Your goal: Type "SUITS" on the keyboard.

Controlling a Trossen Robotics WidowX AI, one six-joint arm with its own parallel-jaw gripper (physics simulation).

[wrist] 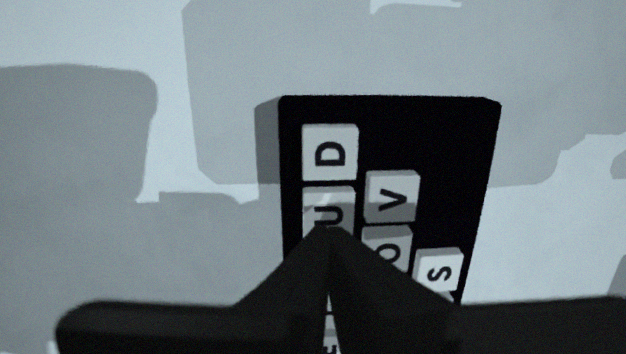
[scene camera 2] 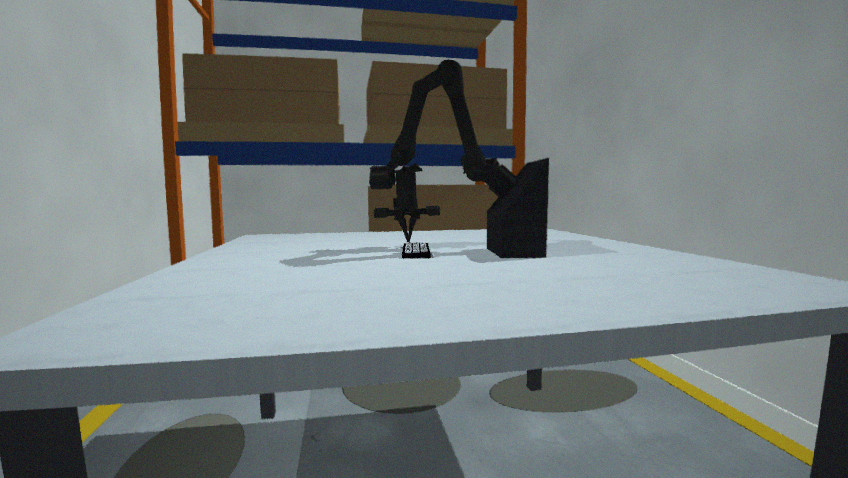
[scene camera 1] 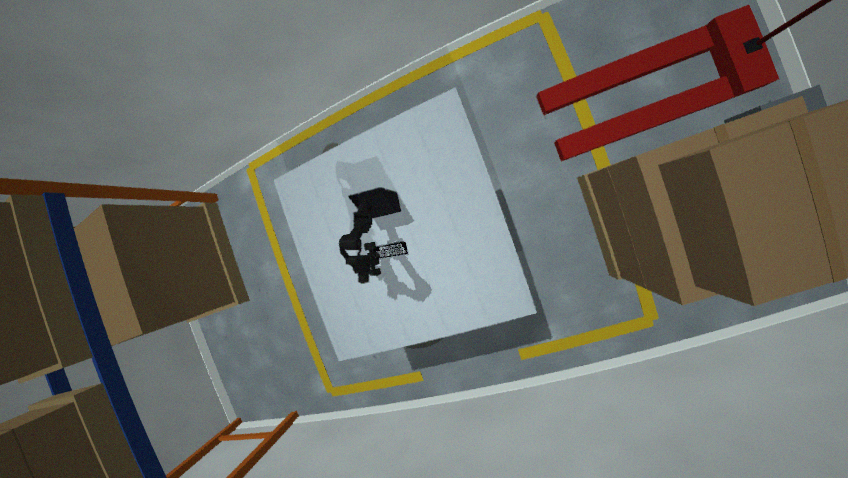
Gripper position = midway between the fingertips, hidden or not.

I see my gripper (scene camera 2: 408,241) and a black keyboard (wrist: 407,175).
My gripper is seen too in the wrist view (wrist: 326,239).
